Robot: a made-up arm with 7 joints. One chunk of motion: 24 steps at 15 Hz.
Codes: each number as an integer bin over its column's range. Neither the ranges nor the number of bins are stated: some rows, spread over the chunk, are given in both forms.
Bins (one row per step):
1: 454 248 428 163 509 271
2: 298 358 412 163 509 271
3: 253 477 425 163 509 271
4: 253 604 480 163 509 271
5: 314 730 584 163 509 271
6: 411 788 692 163 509 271
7: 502 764 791 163 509 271
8: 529 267 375 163 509 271
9: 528 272 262 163 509 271
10: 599 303 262 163 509 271
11: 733 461 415 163 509 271
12: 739 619 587 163 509 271
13: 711 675 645 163 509 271
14: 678 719 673 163 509 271
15: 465 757 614 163 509 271
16: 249 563 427 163 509 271
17: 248 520 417 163 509 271
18: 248 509 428 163 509 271
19: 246 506 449 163 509 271
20: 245 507 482 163 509 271
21: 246 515 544 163 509 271
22: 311 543 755 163 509 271
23: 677 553 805 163 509 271
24: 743 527 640 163 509 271
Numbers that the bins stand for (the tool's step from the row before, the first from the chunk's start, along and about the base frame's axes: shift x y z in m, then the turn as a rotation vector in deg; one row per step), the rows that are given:
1: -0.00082 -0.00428 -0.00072 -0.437 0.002 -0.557
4: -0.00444 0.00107 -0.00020 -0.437 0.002 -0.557
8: 0.00053 -0.00399 -0.00125 -0.437 0.002 -0.557
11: 0.00421 -0.00108 -0.00085 -0.437 0.002 -0.557
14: 0.00322 0.00280 0.00174 -0.437 0.002 -0.557
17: -0.00453 -0.00019 -0.00083 -0.437 0.002 -0.557
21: -0.00457 -0.00027 0.00045 -0.437 0.002 -0.557
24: 0.00439 -0.00009 0.00141 -0.437 0.002 -0.557
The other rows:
2: -0.00363 -0.00262 -0.00088 -0.437 0.002 -0.557
3: -0.00444 -0.00084 -0.00075 -0.437 0.002 -0.557
5: -0.00334 0.00296 0.00085 -0.437 0.002 -0.557
6: -0.00159 0.00383 0.00193 -0.437 0.002 -0.557
7: 0.00005 0.00347 0.00292 -0.437 0.002 -0.557
9: 0.00051 -0.00392 -0.00238 -0.437 0.002 -0.557
10: 0.00179 -0.00345 -0.00238 -0.437 0.002 -0.557
12: 0.00432 0.00129 0.00088 -0.437 0.002 -0.557
13: 0.00381 0.00214 0.00146 -0.437 0.002 -0.557
15: -0.00062 0.00337 0.00115 -0.437 0.002 -0.557
16: -0.00451 0.00045 -0.00073 -0.437 0.002 -0.557
18: -0.00453 -0.00036 -0.00072 -0.437 0.002 -0.557
19: -0.00457 -0.00040 -0.00051 -0.437 0.002 -0.557
20: -0.00459 -0.00039 -0.00018 -0.437 0.002 -0.557
22: -0.00340 0.00015 0.00256 -0.437 0.002 -0.557
23: 0.00320 0.00030 0.00306 -0.437 0.002 -0.557

